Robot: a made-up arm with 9 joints.
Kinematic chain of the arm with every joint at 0, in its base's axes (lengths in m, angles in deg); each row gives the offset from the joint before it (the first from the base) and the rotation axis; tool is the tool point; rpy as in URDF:
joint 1: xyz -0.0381 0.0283 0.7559 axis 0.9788 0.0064 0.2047
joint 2: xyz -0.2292 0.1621 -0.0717 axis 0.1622 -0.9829 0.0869
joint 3: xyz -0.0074 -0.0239 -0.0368 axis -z
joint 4: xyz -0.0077 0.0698 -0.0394 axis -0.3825 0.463 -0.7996
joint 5: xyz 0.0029 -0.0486 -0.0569 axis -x
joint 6: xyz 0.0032 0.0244 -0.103 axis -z
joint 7: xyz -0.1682 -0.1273 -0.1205 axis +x
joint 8: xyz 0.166 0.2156 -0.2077 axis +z
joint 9: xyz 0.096 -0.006 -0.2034 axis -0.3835 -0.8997 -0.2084
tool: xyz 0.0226 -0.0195 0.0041 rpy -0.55 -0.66 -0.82
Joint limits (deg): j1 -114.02..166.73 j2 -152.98..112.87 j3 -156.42..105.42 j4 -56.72..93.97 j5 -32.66..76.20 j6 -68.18..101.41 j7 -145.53..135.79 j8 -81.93..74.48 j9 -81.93..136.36
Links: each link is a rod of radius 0.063 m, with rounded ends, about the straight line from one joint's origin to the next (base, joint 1, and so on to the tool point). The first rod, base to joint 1, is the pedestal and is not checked.
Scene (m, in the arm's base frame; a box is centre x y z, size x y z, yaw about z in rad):
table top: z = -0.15
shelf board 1: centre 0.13 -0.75 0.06 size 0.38 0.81 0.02 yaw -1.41
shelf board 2: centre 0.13 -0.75 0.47 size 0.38 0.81 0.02 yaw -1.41
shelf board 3: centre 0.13 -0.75 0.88 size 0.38 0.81 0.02 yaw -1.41
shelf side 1: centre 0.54 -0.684 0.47 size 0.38 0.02 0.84 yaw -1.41
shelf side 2: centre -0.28 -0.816 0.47 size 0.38 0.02 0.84 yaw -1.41
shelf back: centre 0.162 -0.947 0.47 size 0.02 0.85 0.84 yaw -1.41
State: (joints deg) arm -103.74 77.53 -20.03 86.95 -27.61 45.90 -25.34 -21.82 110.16
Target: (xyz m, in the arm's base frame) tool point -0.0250 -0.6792 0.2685
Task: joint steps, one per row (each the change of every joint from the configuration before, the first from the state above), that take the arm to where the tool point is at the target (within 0.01 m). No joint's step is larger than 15 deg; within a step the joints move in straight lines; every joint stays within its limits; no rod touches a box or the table.
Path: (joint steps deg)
1: 3.70 -3.34 1.05 1.17 -0.13 1.94 13.09 1.03 -0.35
2: 3.70 -3.34 1.05 1.17 -0.14 1.93 13.09 1.03 -0.34
3: 3.70 -3.34 1.06 1.17 -0.13 1.94 13.09 1.02 -0.35
4: 3.71 -3.33 1.05 1.17 -0.13 1.94 13.09 1.03 -0.35
5: 3.70 -3.34 1.05 1.17 -0.13 1.94 13.09 1.03 -0.34
6: 3.70 -3.34 1.05 1.17 -0.14 1.93 13.09 1.03 -0.35
7: 11.40 -3.43 2.89 0.00 3.95 0.24 -7.27 -1.88 -0.61
8: 11.41 -3.43 2.90 0.00 3.94 0.23 -7.27 -1.88 -0.61
9: 11.40 -3.43 2.89 0.00 3.94 0.23 -7.28 -1.88 -0.61
10: -6.80 4.39 -0.73 0.00 -1.54 -1.83 -12.53 -0.67 0.57
11: -6.80 4.40 -0.73 0.00 -1.55 -1.84 -12.53 -0.67 0.57
12: -6.80 4.39 -0.72 0.00 -1.54 -1.83 -12.53 -0.66 0.57
13: -6.81 4.40 -0.73 0.00 -1.54 -1.84 -12.53 -0.67 0.57
14: -6.80 4.39 -0.73 0.00 -1.55 -1.83 -12.53 -0.67 0.57

